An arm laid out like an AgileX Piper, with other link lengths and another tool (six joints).
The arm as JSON. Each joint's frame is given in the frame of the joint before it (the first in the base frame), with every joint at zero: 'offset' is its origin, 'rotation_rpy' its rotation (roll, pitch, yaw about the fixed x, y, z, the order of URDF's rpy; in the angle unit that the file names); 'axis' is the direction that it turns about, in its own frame. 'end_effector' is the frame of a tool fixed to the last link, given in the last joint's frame.
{
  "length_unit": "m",
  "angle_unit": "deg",
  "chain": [
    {
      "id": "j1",
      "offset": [
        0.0,
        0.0,
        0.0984
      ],
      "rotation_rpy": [
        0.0,
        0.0,
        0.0
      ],
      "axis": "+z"
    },
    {
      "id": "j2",
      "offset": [
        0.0,
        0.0,
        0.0
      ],
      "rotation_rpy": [
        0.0,
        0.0,
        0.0
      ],
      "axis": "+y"
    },
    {
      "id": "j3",
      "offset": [
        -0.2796,
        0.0,
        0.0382
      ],
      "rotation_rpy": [
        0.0,
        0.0,
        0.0
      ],
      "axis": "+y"
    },
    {
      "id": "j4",
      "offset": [
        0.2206,
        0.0,
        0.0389
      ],
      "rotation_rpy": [
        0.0,
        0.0,
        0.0
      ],
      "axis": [
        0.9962,
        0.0,
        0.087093
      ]
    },
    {
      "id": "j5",
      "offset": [
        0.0,
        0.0,
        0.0
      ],
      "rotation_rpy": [
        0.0,
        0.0,
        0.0
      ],
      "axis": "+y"
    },
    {
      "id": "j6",
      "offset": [
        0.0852,
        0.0,
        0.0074
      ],
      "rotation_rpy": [
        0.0,
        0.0,
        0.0
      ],
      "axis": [
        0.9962,
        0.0,
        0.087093
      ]
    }
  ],
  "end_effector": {
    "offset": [
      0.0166,
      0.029,
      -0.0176
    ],
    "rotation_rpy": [
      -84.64,
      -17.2,
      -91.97
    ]
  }
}
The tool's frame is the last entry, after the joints.
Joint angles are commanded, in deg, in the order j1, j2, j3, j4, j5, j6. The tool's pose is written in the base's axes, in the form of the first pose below.
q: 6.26 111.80 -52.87 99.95 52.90 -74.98
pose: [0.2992 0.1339 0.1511], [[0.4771 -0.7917 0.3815], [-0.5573 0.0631 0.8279], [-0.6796 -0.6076 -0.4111]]
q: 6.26 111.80 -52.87 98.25 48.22 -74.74
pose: [0.3016 0.1312 0.1427], [[0.4574 -0.7949 0.3987], [-0.6230 0.0335 0.7815], [-0.6345 -0.6058 -0.4800]]
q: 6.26 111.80 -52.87 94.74 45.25 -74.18
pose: [0.3000 0.1287 0.1353], [[0.4635 -0.7979 0.3853], [-0.6618 -0.0227 0.7493], [-0.5892 -0.6023 -0.5386]]
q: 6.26 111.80 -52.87 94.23 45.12 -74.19
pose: [0.2995 0.1285 0.1346], [[0.4679 -0.7973 0.3812], [-0.6632 -0.0317 0.7478], [-0.5841 -0.6027 -0.5436]]
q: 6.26 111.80 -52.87 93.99 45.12 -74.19
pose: [0.2992 0.1285 0.1344], [[0.4703 -0.7971 0.3788], [-0.6631 -0.0359 0.7477], [-0.5824 -0.6028 -0.5454]]
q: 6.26 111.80 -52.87 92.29 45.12 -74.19
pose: [0.2969 0.1281 0.1327], [[0.4873 -0.7947 0.3620], [-0.6616 -0.0654 0.7470], [-0.5700 -0.6035 -0.5576]]
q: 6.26 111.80 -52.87 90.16 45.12 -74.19
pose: [0.2941 0.1275 0.1306], [[0.5085 -0.7907 0.3409], [-0.6589 -0.1024 0.7453], [-0.5544 -0.6035 -0.5730]]
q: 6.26 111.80 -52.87 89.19 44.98 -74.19
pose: [0.2930 0.1270 0.1295], [[0.5173 -0.7886 0.3325], [-0.6591 -0.1192 0.7425], [-0.5459 -0.6033 -0.5814]]
